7 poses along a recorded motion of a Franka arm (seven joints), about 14 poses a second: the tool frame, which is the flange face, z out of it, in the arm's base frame.
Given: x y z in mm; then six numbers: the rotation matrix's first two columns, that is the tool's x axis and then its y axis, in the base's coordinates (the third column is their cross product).
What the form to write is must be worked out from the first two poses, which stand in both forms.
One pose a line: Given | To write
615.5, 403.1, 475.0, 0.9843, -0.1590, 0.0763, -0.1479, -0.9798, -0.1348 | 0.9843, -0.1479, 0.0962, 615.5; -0.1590, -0.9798, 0.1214, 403.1; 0.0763, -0.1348, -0.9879, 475.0; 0, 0, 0, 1
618.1, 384.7, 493.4, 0.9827, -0.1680, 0.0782, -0.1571, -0.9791, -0.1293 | 0.9827, -0.1571, 0.0983, 618.1; -0.1680, -0.9791, 0.1148, 384.7; 0.0782, -0.1293, -0.9886, 493.4; 0, 0, 0, 1
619.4, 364.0, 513.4, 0.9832, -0.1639, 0.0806, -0.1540, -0.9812, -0.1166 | 0.9832, -0.1540, 0.0982, 619.4; -0.1639, -0.9812, 0.1022, 364.0; 0.0806, -0.1166, -0.9900, 513.4; 0, 0, 0, 1
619.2, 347.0, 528.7, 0.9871, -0.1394, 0.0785, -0.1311, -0.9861, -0.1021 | 0.9871, -0.1311, 0.0916, 619.2; -0.1394, -0.9861, 0.0905, 347.0; 0.0785, -0.1021, -0.9917, 528.7; 0, 0, 0, 1
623.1, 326.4, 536.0, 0.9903, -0.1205, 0.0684, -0.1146, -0.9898, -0.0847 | 0.9903, -0.1146, 0.0779, 623.1; -0.1205, -0.9898, 0.0760, 326.4; 0.0684, -0.0847, -0.9940, 536.0; 0, 0, 0, 1
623.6, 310.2, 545.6, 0.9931, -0.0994, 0.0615, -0.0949, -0.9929, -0.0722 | 0.9931, -0.0949, 0.0682, 623.6; -0.0994, -0.9929, 0.0659, 310.2; 0.0615, -0.0722, -0.9955, 545.6; 0, 0, 0, 1
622.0, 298.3, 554.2, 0.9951, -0.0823, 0.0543, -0.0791, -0.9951, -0.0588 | 0.9951, -0.0791, 0.0589, 622.0; -0.0823, -0.9951, 0.0542, 298.3; 0.0543, -0.0588, -0.9967, 554.2; 0, 0, 0, 1
